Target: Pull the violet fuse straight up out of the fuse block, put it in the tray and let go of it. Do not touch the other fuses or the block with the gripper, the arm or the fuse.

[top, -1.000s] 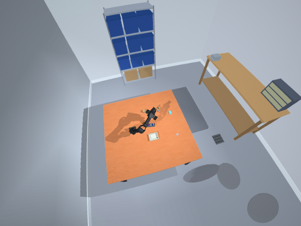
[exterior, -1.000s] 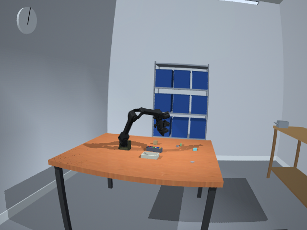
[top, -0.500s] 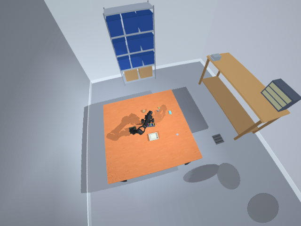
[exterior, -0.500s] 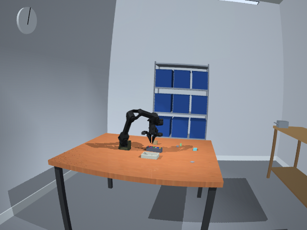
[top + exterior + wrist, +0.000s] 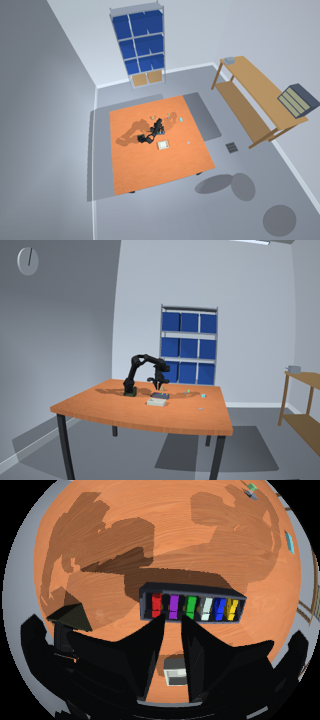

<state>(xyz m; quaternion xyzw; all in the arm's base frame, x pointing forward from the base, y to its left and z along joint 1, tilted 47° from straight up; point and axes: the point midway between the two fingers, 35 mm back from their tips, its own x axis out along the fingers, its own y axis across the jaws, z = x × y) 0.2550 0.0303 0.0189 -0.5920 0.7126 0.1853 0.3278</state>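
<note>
Right now the violet fuse is 4 cm below my gripper tip. Also, from my gripper tip: white tray: 2 cm ahead, 20 cm to the right, 6 cm below.
</note>
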